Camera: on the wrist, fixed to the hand. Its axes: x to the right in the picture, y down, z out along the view.
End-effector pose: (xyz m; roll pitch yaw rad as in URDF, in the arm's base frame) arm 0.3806 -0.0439 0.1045 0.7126 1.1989 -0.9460
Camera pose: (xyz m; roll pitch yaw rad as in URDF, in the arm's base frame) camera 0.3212 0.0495 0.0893 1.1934 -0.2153 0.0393
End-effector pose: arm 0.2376 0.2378 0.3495 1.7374 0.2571 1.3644
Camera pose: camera 0.1358 0.2202 0.3070 1.7764 -1.3064 1.0795
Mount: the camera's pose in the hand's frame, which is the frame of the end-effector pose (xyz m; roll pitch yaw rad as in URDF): -0.0260 -0.0660 -0.0863 -0.0694 0.0931 1.5737
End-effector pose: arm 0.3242 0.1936 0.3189 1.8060 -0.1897 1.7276
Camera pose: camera 0.2288 0.1611 0.2707 -2.2689 -1.3320 -0.7722
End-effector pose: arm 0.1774 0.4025 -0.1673 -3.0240 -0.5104 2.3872
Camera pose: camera 0.1892 0.3153 -0.0985 -2.7008 0.0228 0.8258
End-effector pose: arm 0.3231 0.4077 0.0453 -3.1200 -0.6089 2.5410
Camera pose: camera 0.3458 0.3144 0.1024 -2.6010 -0.0570 0.9269
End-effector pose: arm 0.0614 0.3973 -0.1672 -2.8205 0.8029 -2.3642
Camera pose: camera 0.0464 0.3329 -0.0771 2.2556 0.1555 2.1808
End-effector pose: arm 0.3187 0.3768 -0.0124 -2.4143 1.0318 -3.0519
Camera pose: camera 0.2387 0.3777 0.0655 1.9497 0.3064 1.0961
